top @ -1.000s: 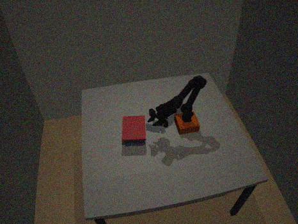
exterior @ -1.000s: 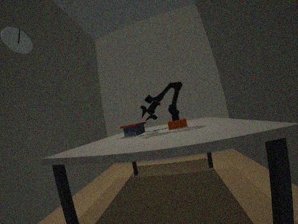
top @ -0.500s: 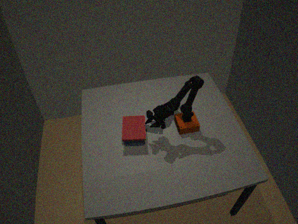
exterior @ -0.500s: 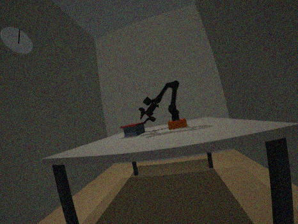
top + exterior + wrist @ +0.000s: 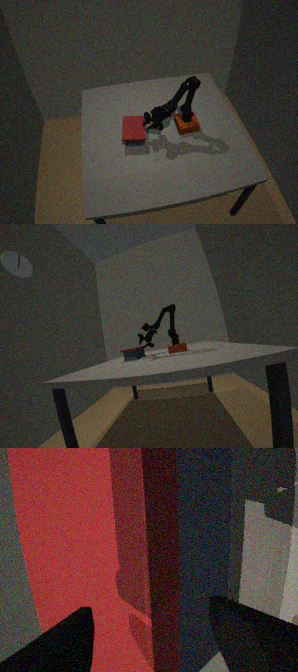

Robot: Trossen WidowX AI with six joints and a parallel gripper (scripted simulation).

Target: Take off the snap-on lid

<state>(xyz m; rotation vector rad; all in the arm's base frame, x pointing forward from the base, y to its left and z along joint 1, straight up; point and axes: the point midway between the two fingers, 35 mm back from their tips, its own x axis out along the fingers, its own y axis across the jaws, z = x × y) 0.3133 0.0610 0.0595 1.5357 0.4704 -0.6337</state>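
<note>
The lid lies 8 cm ahead of my gripper tip and 1 cm to the right of it. Round my gripper tip: storage box 8 cm ahead, 1 cm to the right, 5 cm below.
</note>
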